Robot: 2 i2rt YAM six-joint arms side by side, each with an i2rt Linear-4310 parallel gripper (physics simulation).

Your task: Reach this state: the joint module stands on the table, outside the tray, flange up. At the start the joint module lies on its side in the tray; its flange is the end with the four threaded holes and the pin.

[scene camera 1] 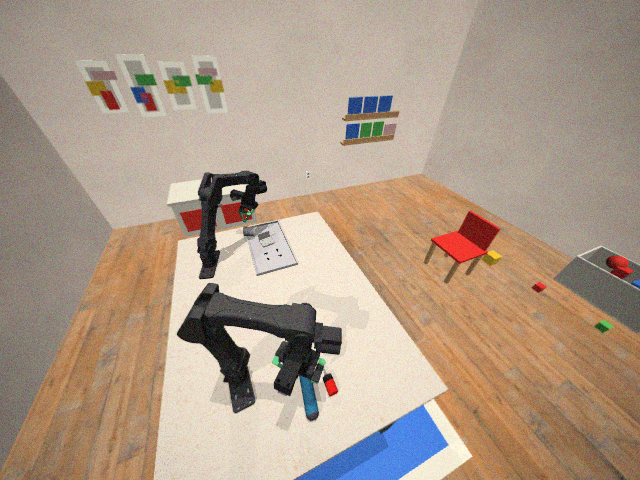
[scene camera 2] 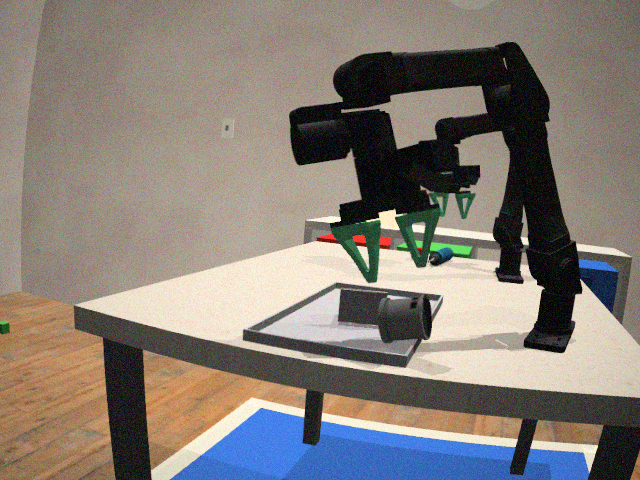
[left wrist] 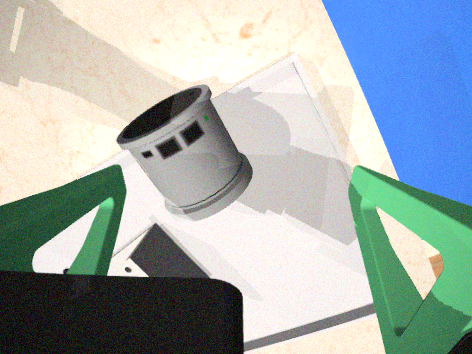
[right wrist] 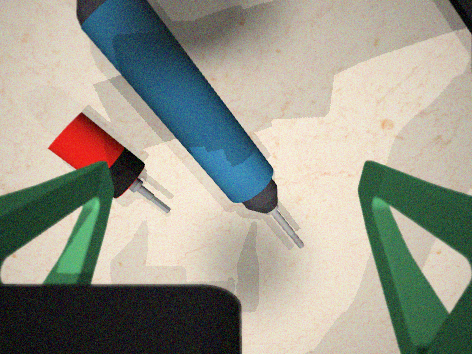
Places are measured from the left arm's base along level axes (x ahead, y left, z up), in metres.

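Pixels of known places: left gripper, fingertip midpoint: (scene camera 1: 247, 218) (scene camera 2: 398, 275) (left wrist: 237, 178); right gripper, fingertip midpoint: (scene camera 2: 453, 217) (right wrist: 235, 175); left arm's base at its link origin: (scene camera 1: 210, 264) (scene camera 2: 551, 335); right arm's base at its link origin: (scene camera 1: 239, 377) (scene camera 2: 508, 276).
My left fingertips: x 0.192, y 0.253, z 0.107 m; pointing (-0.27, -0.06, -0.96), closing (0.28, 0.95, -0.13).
Note:
For each thing: its top centre in the pictures, then the offset to it from my left fingertips. "spot": a spot on its surface instead.
- grey joint module at a spot on its surface: (left wrist: 190, 155) (scene camera 2: 407, 301) spot: dx -0.005, dy -0.030, dz -0.038 m
- tray at its top centre: (left wrist: 136, 288) (scene camera 2: 363, 310) (scene camera 1: 268, 243) dx +0.115, dy -0.142, dz -0.091 m
- blue screwdriver at a spot on its surface: (right wrist: 185, 105) (scene camera 1: 306, 387) spot: dx +0.250, dy -0.916, dz -0.066 m
- short red tool at its top centre: (right wrist: 114, 184) (scene camera 1: 328, 376) dx +0.327, dy -0.893, dz -0.073 m
The grey joint module (scene camera 1: 251, 230) (scene camera 2: 404, 317) (left wrist: 190, 155) lies on its side over one edge of the tray (scene camera 1: 277, 269) (scene camera 2: 320, 349) (left wrist: 310, 326). In the left wrist view its dark hollow end points to the upper left, over the tray's edge, and the other end lies inside the tray; the face of that end is hidden, so no threaded holes or pin show. My left gripper (scene camera 1: 247, 214) (scene camera 2: 397, 273) (left wrist: 237, 178) is open and empty above the module and tray. My right gripper (scene camera 1: 298, 364) (scene camera 2: 453, 215) (right wrist: 235, 175) is open and empty above the table.
An upright grey plate (scene camera 1: 264, 236) (scene camera 2: 363, 307) (left wrist: 167, 252) stands in the tray beside the module. Small black parts (scene camera 1: 278, 252) are in the tray. A blue screwdriver (scene camera 1: 309, 395) (scene camera 2: 442, 255) (right wrist: 185, 105) and a short red tool (scene camera 1: 330, 384) (right wrist: 87, 140) lie below my right gripper.

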